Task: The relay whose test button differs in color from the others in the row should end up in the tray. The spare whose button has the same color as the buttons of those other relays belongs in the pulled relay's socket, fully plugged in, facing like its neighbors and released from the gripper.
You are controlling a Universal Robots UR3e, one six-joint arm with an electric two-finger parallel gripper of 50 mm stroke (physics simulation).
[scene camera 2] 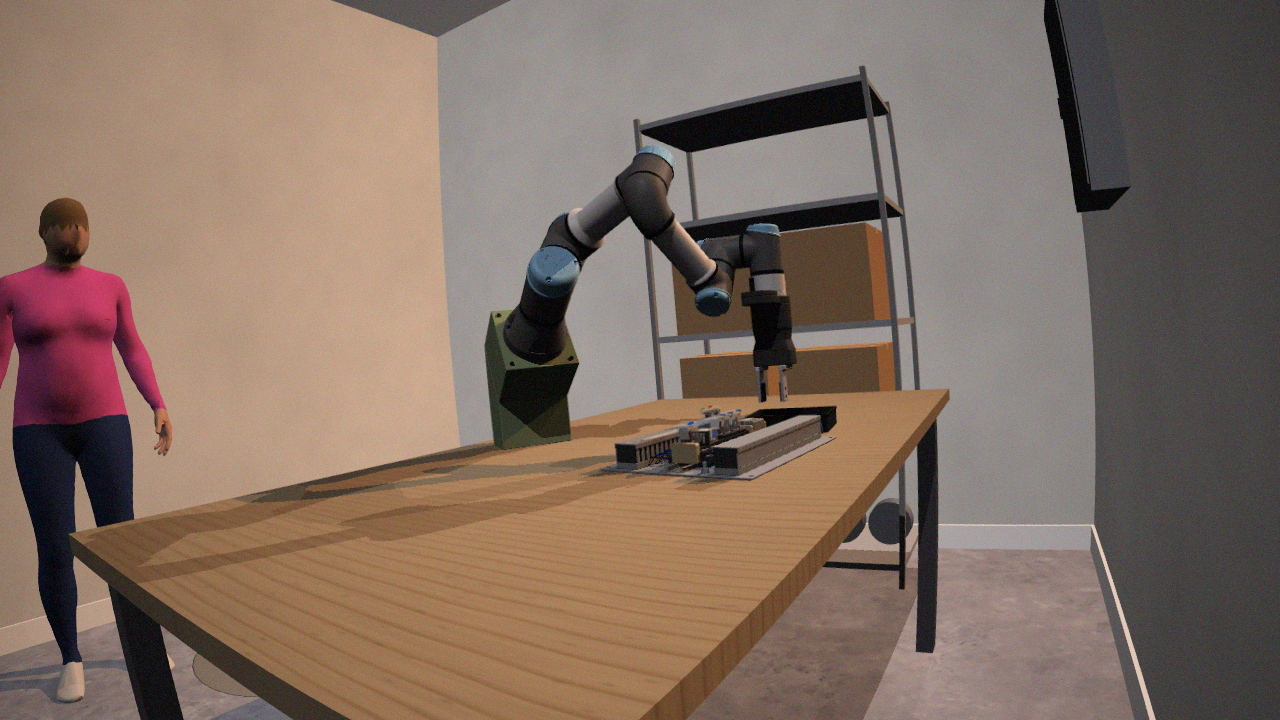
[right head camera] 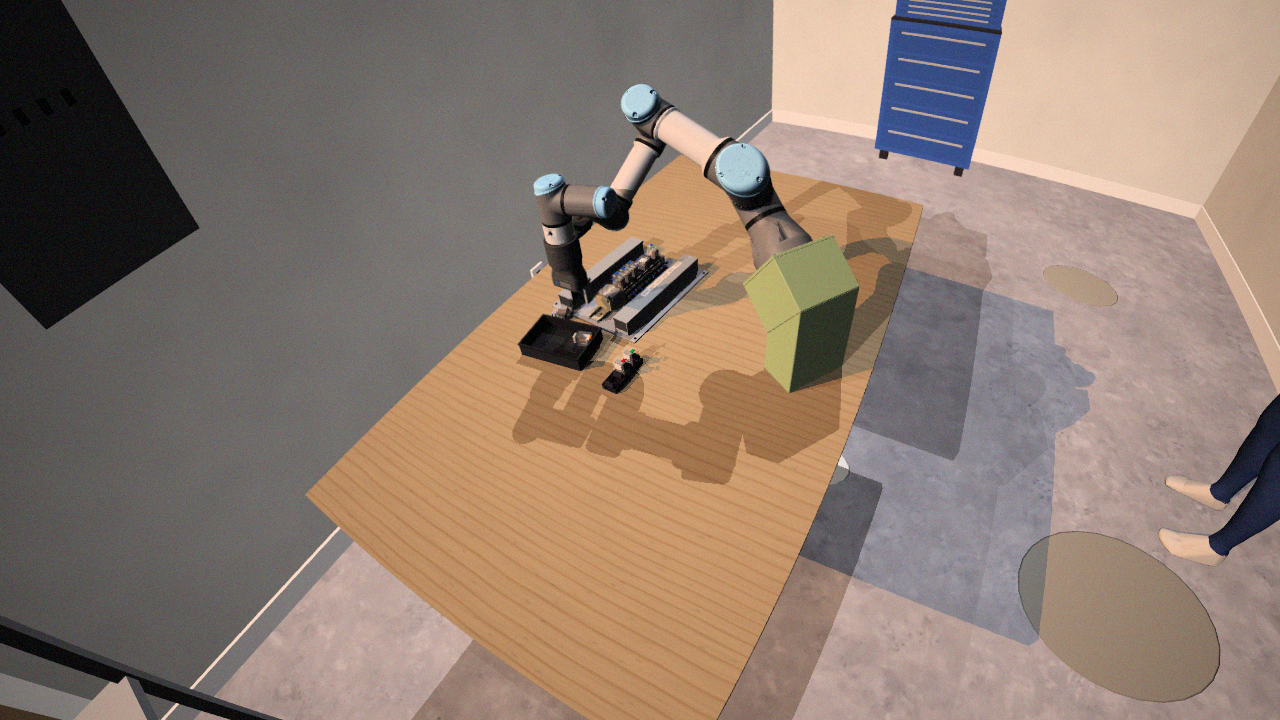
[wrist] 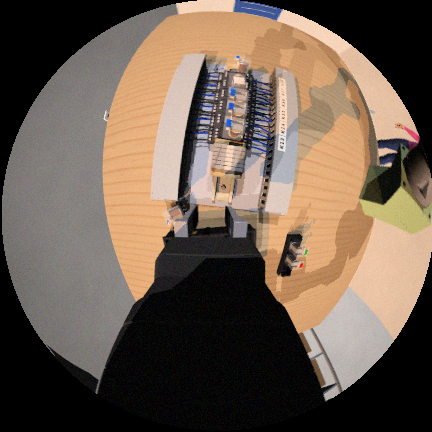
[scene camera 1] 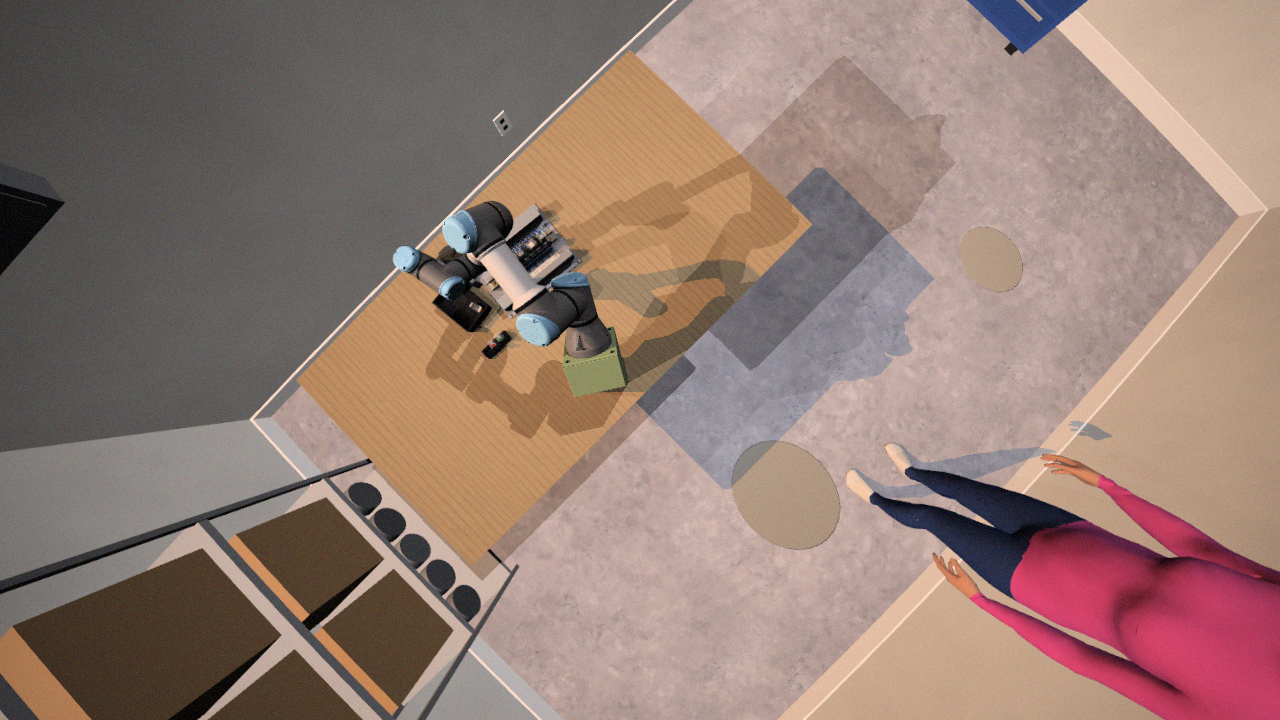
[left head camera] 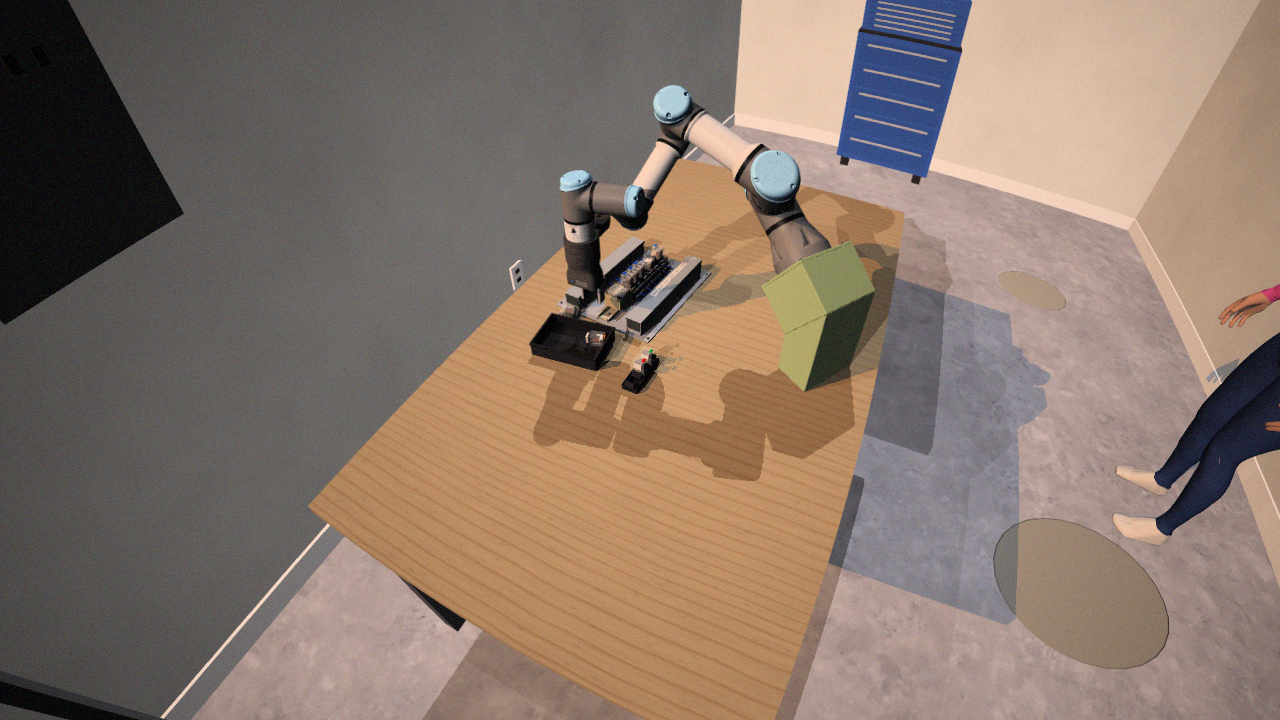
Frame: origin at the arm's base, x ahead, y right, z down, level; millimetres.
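Seen in the pictures: gripper, fingertip midpoint: [scene camera 2: 773, 401] [right head camera: 582, 299] [wrist: 211, 213] [scene camera 1: 475, 281] [left head camera: 593, 298]; arm's base, origin of the base link: [scene camera 2: 534, 336] [right head camera: 786, 259] [scene camera 1: 589, 344] [left head camera: 805, 263].
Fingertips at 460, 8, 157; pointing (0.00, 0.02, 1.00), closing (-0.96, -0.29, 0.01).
Observation:
Offsets run from my fingertips to a thing's top centre, as dx, dy, dz.
My gripper [left head camera: 585, 302] [scene camera 2: 772, 394] [wrist: 211, 213] is open above the panel's tray-side end, nothing between its fingers. A clear relay with a blue button @(+66, +5, +40) [wrist: 175, 212] [left head camera: 569, 309] [right head camera: 562, 310] lies tipped by the panel's corner, outside the left finger in the wrist view. The black tray @(+29, -95, +33) [left head camera: 562, 356] [right head camera: 547, 355] holds one relay @(-20, -79, +37) [left head camera: 595, 337] [right head camera: 581, 337]; its button color is unclear. In the row, blue buttons show on relays [wrist: 235, 129] [scene camera 2: 716, 425]; the pulled socket cannot be made out. The black spare holder @(-137, -161, +45) [left head camera: 633, 383] [wrist: 284, 270] carries green-button @(-147, -130, +19) [wrist: 296, 249] and red-button @(-137, -161, +19) [wrist: 293, 262] relays.
Grey wire ducts @(+7, +175, +25) [wrist: 175, 130] @(-157, +105, +25) [wrist: 286, 165] flank the relay row. Tan terminal blocks @(-46, +70, +21) [wrist: 228, 156] stand at its near end. One more relay @(-116, +235, -4) [wrist: 242, 65] shows at the far end. The green arm pedestal [left head camera: 823, 313] stands right of the holder. The wall runs behind the table.

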